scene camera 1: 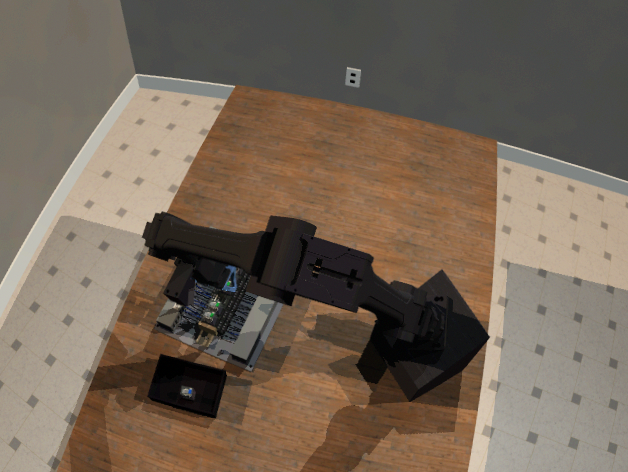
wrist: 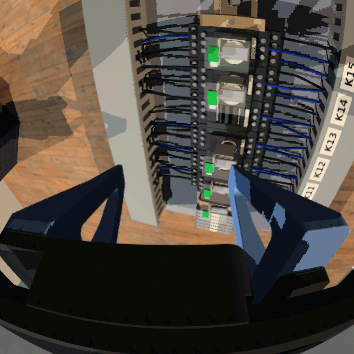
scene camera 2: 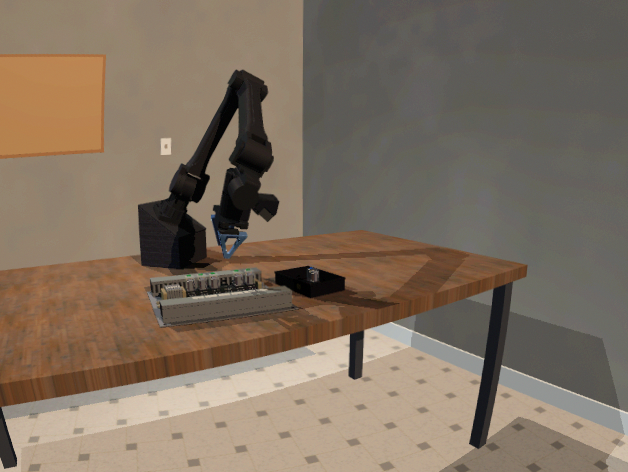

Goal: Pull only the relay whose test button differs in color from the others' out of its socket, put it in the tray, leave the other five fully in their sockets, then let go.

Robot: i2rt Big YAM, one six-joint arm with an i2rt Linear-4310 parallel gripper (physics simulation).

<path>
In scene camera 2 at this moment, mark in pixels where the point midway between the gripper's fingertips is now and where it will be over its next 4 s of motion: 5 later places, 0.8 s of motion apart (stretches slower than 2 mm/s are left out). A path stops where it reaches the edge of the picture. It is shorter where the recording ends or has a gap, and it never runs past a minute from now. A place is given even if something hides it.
The gripper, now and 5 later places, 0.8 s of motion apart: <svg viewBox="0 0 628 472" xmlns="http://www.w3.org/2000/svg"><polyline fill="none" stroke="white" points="223,251 227,260 228,260 229,264 232,271 226,267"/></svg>
</path>
